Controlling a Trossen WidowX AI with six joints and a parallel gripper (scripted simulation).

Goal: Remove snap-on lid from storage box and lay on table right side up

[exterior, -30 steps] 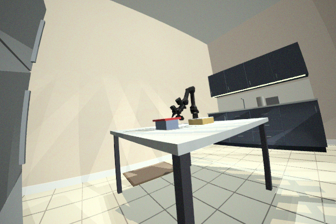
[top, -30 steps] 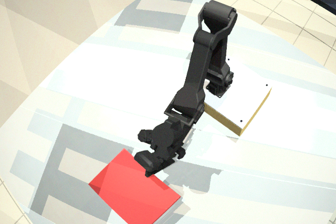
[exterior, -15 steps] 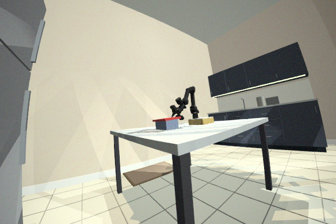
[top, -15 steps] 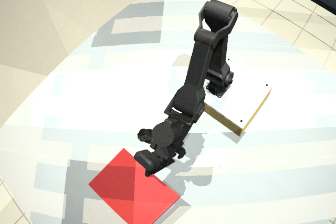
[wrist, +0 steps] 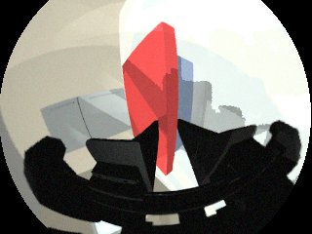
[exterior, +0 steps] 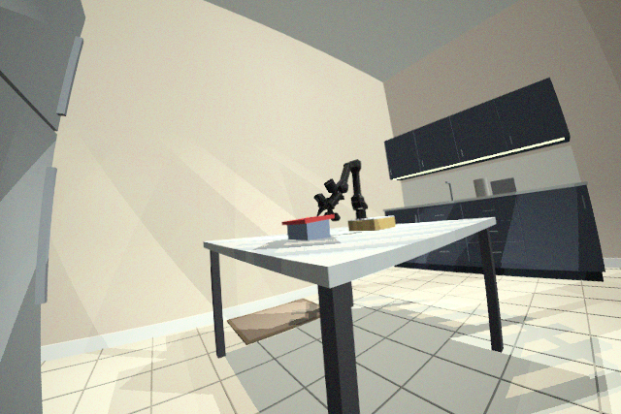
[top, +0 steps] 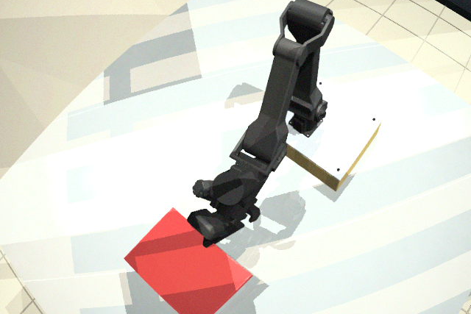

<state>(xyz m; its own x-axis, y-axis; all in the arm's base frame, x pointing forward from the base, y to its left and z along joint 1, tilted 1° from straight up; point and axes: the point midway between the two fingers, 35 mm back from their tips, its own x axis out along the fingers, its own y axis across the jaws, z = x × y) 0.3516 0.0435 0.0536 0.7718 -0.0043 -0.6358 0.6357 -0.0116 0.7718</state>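
Right now the red lid is 8 cm ahead of my gripper tip. Round my gripper tip: storage box (8 cm ahead, 5 cm below).
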